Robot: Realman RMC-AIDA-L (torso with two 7-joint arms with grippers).
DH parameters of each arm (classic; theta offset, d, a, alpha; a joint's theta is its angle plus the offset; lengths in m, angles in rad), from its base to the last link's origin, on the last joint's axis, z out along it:
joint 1: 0 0.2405 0 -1.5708
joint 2: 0 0 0 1.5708
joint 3: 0 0.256 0 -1.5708
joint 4: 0 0 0 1.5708
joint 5: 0 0.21 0 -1.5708
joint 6: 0 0 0 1.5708
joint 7: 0 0.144 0 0
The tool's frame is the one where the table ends.
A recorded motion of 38 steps. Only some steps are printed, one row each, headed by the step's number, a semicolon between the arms.
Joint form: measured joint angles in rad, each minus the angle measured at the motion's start. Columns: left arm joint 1, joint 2, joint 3, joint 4, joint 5, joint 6, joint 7; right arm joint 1, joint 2, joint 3, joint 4, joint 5, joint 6, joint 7.
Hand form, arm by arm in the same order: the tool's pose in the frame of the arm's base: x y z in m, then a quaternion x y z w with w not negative. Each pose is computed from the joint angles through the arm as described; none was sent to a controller.
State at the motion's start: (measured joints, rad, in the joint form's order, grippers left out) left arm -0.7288 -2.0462 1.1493 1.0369 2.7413 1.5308 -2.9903; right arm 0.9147 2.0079 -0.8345 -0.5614 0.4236 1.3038 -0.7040
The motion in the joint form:
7: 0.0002 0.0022 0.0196 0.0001 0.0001 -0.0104 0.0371; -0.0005 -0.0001 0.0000 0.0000 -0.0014 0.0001 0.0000
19: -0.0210 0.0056 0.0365 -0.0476 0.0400 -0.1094 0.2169; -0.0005 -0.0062 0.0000 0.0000 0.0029 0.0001 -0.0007
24: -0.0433 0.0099 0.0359 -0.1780 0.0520 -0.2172 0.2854; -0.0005 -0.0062 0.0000 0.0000 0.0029 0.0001 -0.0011
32: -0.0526 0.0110 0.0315 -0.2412 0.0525 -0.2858 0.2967; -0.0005 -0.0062 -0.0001 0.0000 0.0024 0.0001 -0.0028
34: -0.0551 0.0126 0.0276 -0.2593 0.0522 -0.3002 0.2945; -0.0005 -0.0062 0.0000 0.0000 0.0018 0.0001 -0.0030
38: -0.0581 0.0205 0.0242 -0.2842 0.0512 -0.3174 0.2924; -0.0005 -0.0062 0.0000 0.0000 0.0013 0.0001 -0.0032
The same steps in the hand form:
7: -0.2296 0.3819 0.0172 -0.75987 -0.58496 0.16942 0.22741; 0.2436 0.4087 -0.0084 -0.84423 0.50021 -0.11274 0.15610
19: -0.2334 0.3954 0.0154 -0.80972 -0.49621 0.19177 0.24770; 0.2440 0.4101 -0.0057 -0.84393 0.50033 -0.11114 0.15843
24: -0.2507 0.3999 0.0034 -0.81707 -0.47775 0.20468 0.24953; 0.2440 0.4101 -0.0057 -0.84403 0.50016 -0.11118 0.15841
32: -0.2588 0.4031 -0.0022 -0.81566 -0.47742 0.20108 0.25756; 0.2440 0.4100 -0.0057 -0.84445 0.49937 -0.11159 0.15838
34: -0.2616 0.4034 -0.0032 -0.81319 -0.48132 0.19990 0.25903; 0.2441 0.4100 -0.0056 -0.84447 0.49925 -0.11184 0.15845
38: -0.2665 0.4042 -0.0021 -0.80915 -0.48620 0.20027 0.26227; 0.2442 0.4100 -0.0056 -0.84451 0.49911 -0.11209 0.15851

